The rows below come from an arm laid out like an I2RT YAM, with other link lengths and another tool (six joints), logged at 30 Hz.
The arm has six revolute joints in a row. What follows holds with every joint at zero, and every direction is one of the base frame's.
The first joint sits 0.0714 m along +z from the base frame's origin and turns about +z.
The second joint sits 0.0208 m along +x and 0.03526 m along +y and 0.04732 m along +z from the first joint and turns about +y.
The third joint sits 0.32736 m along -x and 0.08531 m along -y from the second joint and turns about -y.
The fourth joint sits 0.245 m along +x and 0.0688 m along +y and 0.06 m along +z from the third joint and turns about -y.
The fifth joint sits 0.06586 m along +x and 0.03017 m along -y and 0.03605 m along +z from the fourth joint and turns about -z.
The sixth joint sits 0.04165 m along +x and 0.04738 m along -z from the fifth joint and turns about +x.
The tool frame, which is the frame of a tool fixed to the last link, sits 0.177 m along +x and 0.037 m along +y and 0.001 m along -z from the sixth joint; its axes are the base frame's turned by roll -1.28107, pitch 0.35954 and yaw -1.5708 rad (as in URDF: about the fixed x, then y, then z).
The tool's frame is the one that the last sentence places.
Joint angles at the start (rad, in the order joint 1, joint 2, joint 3, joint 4, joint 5, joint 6):
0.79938 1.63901 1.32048 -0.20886 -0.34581 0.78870
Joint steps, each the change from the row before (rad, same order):
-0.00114 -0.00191 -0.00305 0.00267 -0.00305 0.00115
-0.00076 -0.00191 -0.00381 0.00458 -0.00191 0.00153
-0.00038 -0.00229 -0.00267 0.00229 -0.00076 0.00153
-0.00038 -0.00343 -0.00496 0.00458 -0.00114 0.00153
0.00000 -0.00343 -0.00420 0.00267 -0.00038 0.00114
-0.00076 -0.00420 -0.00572 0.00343 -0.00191 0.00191
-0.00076 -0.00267 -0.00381 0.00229 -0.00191 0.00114
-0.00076 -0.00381 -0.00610 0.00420 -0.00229 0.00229
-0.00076 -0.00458 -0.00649 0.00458 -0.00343 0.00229
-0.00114 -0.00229 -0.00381 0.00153 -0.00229 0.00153
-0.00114 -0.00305 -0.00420 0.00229 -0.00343 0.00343
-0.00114 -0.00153 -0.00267 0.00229 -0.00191 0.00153
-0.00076 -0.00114 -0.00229 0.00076 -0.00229 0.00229
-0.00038 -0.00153 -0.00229 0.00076 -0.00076 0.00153
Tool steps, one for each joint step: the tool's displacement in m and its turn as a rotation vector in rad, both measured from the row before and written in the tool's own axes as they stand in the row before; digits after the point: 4 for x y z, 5 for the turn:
0.0000 0.0000 -0.0007 -0.00121 -0.00190 0.00179
-0.0001 -0.0001 -0.0005 -0.00006 -0.00253 0.00177
-0.0002 -0.0001 -0.0007 0.00036 -0.00149 0.00154
-0.0001 0.0000 -0.0009 0.00045 -0.00269 0.00149
0.0000 0.0001 -0.0010 0.00037 -0.00157 0.00097
0.0002 0.0001 -0.0013 -0.00037 -0.00171 0.00218
0.0002 0.0001 -0.0008 -0.00066 -0.00123 0.00150
0.0003 0.0002 -0.0011 -0.00072 -0.00175 0.00258
0.0000 0.0004 -0.0015 -0.00149 -0.00288 0.00263
0.0005 0.0001 -0.0007 -0.00111 -0.00009 0.00216
0.0001 0.0001 -0.0010 -0.00174 -0.00102 0.00400
0.0001 -0.0002 -0.0005 -0.00034 -0.00100 0.00200
0.0004 0.0002 -0.0004 -0.00159 0.00039 0.00278
0.0003 0.0001 -0.0004 -0.00037 0.00027 0.00170

